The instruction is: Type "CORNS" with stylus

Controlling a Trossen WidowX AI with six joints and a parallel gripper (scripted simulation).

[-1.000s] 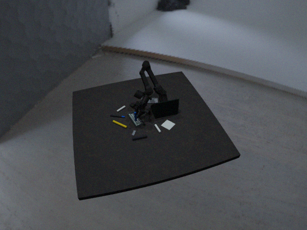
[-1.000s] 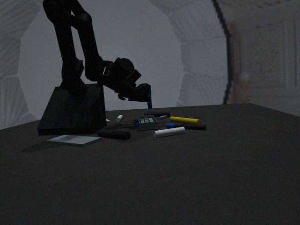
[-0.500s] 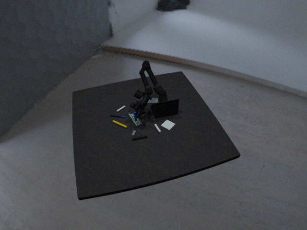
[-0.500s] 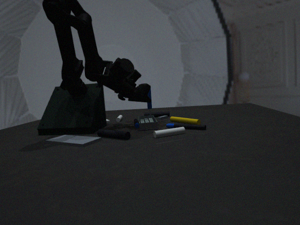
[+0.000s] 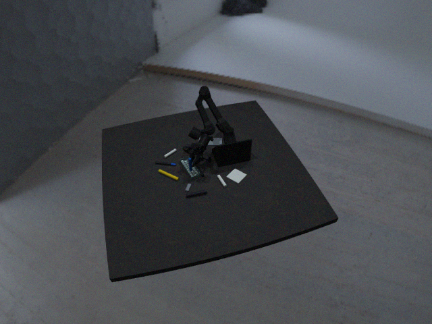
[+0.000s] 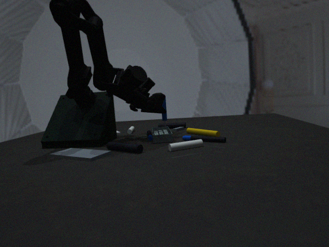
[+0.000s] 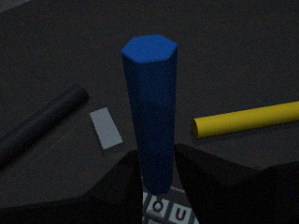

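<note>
Right now the small grey block is 40 mm ahead of my gripper tip, 90 mm to the left of it and 80 mm below it. Also, from my gripper tip: yellow rod 140 mm ahead, 40 mm to the right, 70 mm below; blue stylus 20 mm below; grey flat plate 180 mm behind, 290 mm to the right, 80 mm below.
</note>
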